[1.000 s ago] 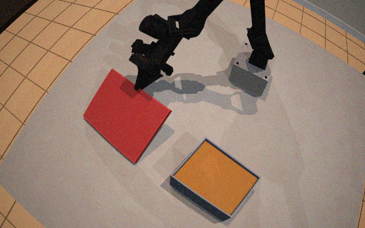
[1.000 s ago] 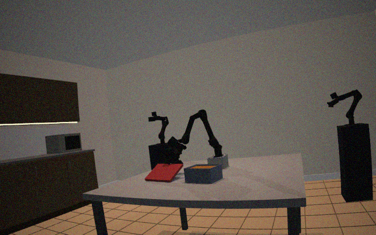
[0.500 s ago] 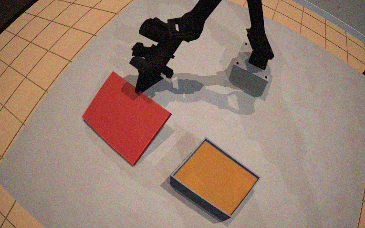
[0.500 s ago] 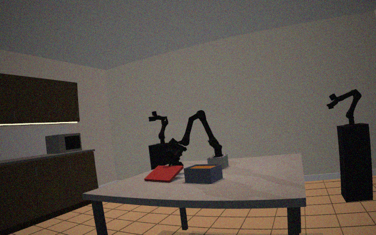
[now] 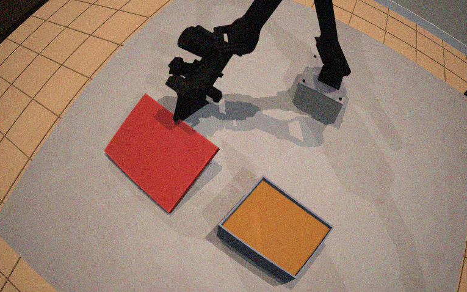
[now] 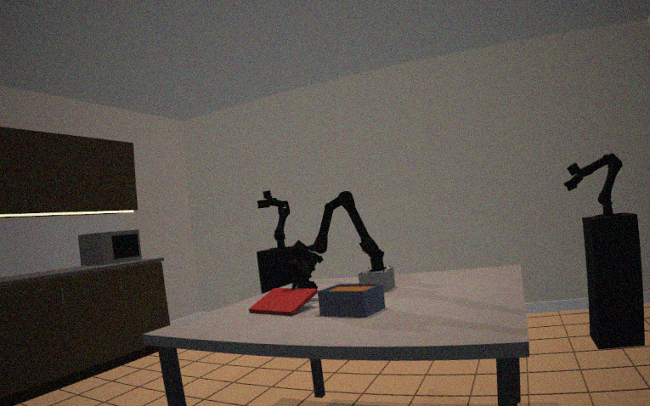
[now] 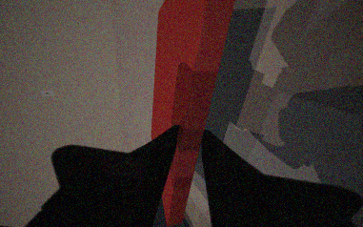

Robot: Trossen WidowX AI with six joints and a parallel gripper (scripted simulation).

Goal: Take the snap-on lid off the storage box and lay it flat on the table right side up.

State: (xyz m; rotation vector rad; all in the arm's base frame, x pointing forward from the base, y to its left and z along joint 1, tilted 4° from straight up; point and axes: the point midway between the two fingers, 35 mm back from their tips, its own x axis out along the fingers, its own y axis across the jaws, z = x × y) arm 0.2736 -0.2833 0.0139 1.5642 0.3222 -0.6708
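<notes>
The lid is 80 mm ahead of my gripper tip, 30 mm below it and 20 mm to the right of it. Round my gripper tip: storage box 310 mm to the left, 140 mm ahead, 20 mm below.
</notes>
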